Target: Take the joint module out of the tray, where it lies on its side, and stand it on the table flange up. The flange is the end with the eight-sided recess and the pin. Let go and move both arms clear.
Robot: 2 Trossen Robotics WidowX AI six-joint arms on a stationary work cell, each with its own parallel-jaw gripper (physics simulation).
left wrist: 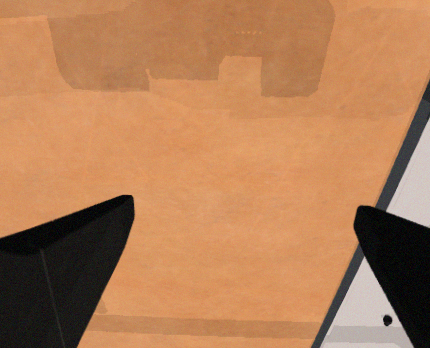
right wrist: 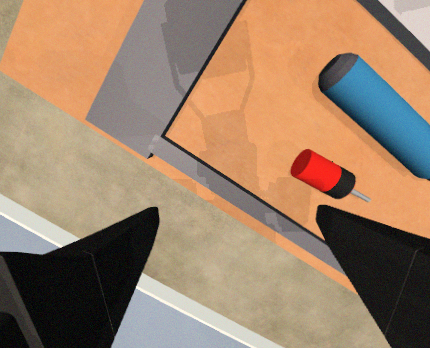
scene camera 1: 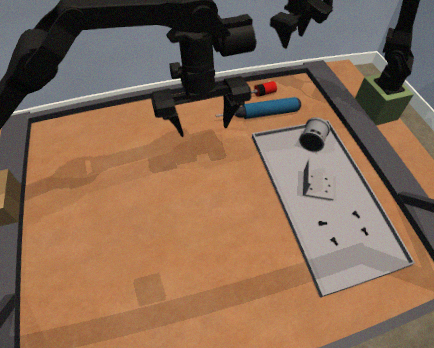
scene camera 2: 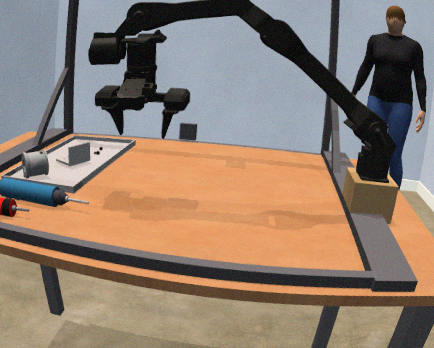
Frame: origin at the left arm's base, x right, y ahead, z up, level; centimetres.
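Where they show: left gripper, fingertip midpoint: (left wrist: 244, 211) (scene camera 1: 204, 131) (scene camera 2: 141, 136); right gripper, fingertip midpoint: (right wrist: 237, 213) (scene camera 1: 293, 41); left arm's base, origin of the base link: (scene camera 2: 372, 176); right arm's base, origin of the base link: (scene camera 1: 389, 85).
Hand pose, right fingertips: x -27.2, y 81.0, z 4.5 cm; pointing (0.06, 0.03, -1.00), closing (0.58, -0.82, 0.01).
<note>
Things, the pixels of their top centre, and the offset from my right fingertips. "spot": a spot on its surface instead. Level surfaces: height alone.
- joint module, middle of its top: (scene camera 2: 33, 151) (scene camera 1: 318, 125) dx +26.8, dy -4.3, dz -6.1 cm
- tray, middle of its top: (scene camera 1: 327, 191) (scene camera 2: 73, 155) dx +42.2, dy -8.2, dz -11.2 cm
- table, its level: dz -12.8 cm
- blue screwdriver, surface spot: (right wrist: 380, 110) spot: dx +13.0, dy -8.2, dz -8.8 cm
The joint module (scene camera 1: 315, 135) (scene camera 2: 35, 164), a light grey cylinder, lies on its side in the far end of the tray (scene camera 1: 292, 210) (scene camera 2: 102, 165), a dark opening facing the near side in scene camera 1. Whether that opening is the flange I cannot tell. My left gripper (scene camera 1: 204, 131) (scene camera 2: 142, 136) (left wrist: 244, 211) is open and empty, high above the table (scene camera 1: 165, 220) (scene camera 2: 240, 190), beside the tray. My right gripper (scene camera 1: 294, 42) (right wrist: 237, 213) is open and empty, raised beyond the table's far edge in scene camera 1, away from the module.
A grey angle bracket (scene camera 1: 318, 186) (scene camera 2: 77, 154) and several black screws (scene camera 1: 334, 241) lie in the tray. A blue screwdriver (scene camera 1: 272, 107) (scene camera 2: 30, 191) (right wrist: 380, 110) and a red one (scene camera 1: 266, 88) (scene camera 2: 7, 206) (right wrist: 320, 171) lie beyond the tray. Grey rails (scene camera 1: 350, 115) border the table.
</note>
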